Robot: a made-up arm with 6 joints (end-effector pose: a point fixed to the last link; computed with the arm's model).
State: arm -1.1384 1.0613 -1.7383 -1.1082 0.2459 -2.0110
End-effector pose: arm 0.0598 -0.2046 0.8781 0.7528 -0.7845 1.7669
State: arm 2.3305 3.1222 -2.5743 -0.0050 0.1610 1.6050
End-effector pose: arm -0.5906 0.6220 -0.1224 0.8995 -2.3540 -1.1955
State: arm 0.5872 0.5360 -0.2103 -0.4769 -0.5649 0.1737
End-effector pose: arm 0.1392 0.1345 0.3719 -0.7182 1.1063 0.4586
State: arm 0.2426 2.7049 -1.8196 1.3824 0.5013 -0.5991
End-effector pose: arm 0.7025 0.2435 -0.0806 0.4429 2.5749 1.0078
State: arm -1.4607 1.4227 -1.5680 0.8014 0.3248 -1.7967
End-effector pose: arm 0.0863 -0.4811 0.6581 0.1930 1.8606 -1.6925
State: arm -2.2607 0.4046 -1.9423 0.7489 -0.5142 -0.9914
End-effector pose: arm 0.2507 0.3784 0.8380 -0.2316 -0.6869 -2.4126
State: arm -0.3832 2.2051 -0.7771 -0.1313 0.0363 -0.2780
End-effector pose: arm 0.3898 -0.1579 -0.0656 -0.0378 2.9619 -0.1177
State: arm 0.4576 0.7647 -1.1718 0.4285 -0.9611 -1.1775
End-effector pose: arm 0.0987 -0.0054 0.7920 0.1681 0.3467 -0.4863
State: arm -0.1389 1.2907 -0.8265 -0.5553 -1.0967 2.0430
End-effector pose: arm 0.4061 0.0106 0.5063 0.5416 1.0221 1.6930
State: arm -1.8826 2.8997 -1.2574 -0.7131 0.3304 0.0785
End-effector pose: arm -0.1520 -0.3722 -0.3210 -1.6704 -2.3159 -0.2254
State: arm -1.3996 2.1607 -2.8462 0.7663 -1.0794 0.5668
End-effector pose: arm -0.0019 -0.4999 0.8349 0.1208 -0.6619 -0.3471
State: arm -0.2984 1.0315 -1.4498 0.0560 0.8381 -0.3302
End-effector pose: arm 0.2765 -0.0788 0.6705 -0.0230 1.9185 -0.3603
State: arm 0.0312 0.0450 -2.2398 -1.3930 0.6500 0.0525
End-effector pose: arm -0.7176 -0.1076 0.5703 0.8695 -0.0599 -1.0046
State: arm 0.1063 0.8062 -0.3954 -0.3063 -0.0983 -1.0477
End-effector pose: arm 0.2653 0.0324 0.3449 -1.2731 1.3909 -0.8499
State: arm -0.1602 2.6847 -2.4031 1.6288 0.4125 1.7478
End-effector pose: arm 0.8745 -0.0832 0.2069 -2.1443 0.0554 -1.7634
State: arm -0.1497 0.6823 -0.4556 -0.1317 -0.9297 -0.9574
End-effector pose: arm 0.2009 -0.0152 0.5142 -0.4496 0.7012 -1.0798
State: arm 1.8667 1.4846 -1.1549 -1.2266 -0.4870 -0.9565
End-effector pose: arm -0.2102 0.4753 0.4743 -1.3018 -0.9846 0.1618
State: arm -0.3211 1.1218 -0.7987 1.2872 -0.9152 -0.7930
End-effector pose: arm 0.2870 -0.2095 0.4768 1.1007 1.0613 -0.6188
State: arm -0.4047 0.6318 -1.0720 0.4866 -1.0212 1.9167
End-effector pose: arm 0.0043 -0.0635 0.7648 0.2122 -0.4260 1.7366
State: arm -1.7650 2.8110 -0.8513 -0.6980 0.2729 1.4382
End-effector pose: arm -0.0712 -0.2327 -0.2665 -2.4660 -0.8497 -0.1304
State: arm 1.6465 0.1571 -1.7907 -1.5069 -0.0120 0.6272
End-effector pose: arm 0.0358 -0.4887 0.7611 0.1435 -0.0585 0.7644
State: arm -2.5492 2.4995 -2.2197 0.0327 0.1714 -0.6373
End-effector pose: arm -0.7060 -0.4761 0.2457 -2.1322 -1.4608 1.7813
